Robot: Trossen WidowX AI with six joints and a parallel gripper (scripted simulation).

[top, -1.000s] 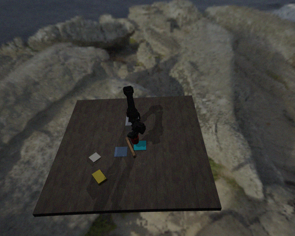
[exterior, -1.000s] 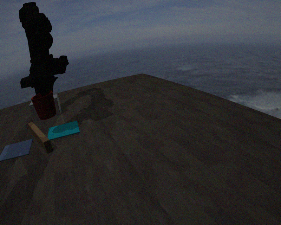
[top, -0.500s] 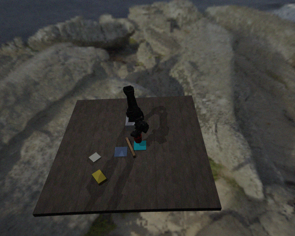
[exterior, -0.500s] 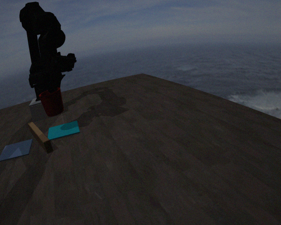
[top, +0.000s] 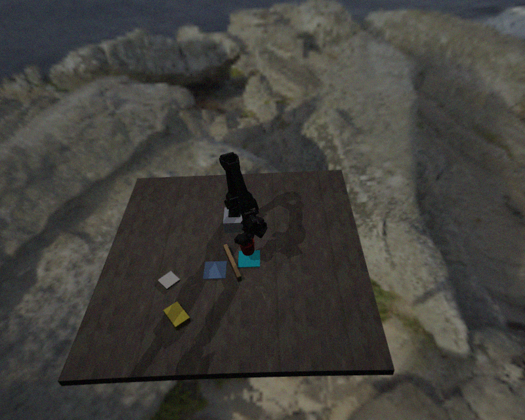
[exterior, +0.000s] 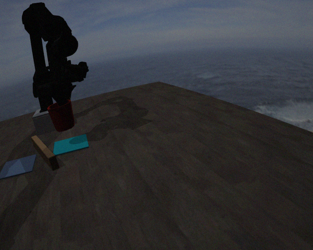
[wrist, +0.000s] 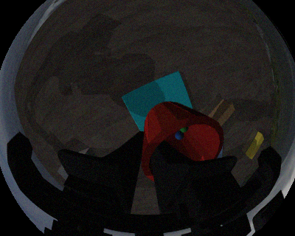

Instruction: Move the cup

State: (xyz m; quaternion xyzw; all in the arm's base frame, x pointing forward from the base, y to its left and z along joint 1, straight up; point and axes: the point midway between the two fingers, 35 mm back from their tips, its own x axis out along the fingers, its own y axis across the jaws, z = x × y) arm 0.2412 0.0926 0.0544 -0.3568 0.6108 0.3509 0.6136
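My gripper tip is 3 cm short of the teal pad, 1 cm to the left of it and 10 cm above it. Also, from my gripper tip: red cup: 3 cm ahead, 2 cm to the right; white block: 15 cm ahead, 40 cm to the right, 9 cm below; wooden bar: 6 cm ahead, 10 cm to the right, 8 cm below.
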